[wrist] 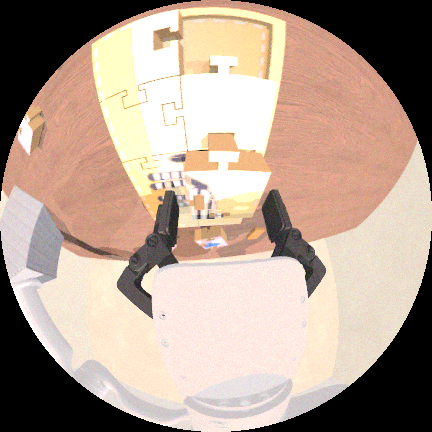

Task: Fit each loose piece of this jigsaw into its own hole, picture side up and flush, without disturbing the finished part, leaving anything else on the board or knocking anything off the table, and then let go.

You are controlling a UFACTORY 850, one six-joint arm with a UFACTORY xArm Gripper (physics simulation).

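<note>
The jigsaw board (pixel 278 55) has a finished part of joined pieces (pixel 159 117) along its left side and middle. An empty hole (pixel 225 42) shows at its far right. A white and yellow piece (pixel 235 185) lies picture side up at the near right of the board. Its brown far side walls show, so it stands proud of its neighbours; its seating underneath is hidden. My gripper (pixel 222 197) is open and empty, with one finger on each side of this piece. A loose piece (pixel 32 131) lies on the table at the left. Another piece (pixel 211 241), with blue on top, lies beyond the board's near edge.
The wooden table (pixel 345 115) extends on both sides of the board. A small orange object (pixel 256 233) lies near the right finger, partly shown. A grey block-like part (pixel 30 235) stands at the left edge. The table's near edge runs below the fingers.
</note>
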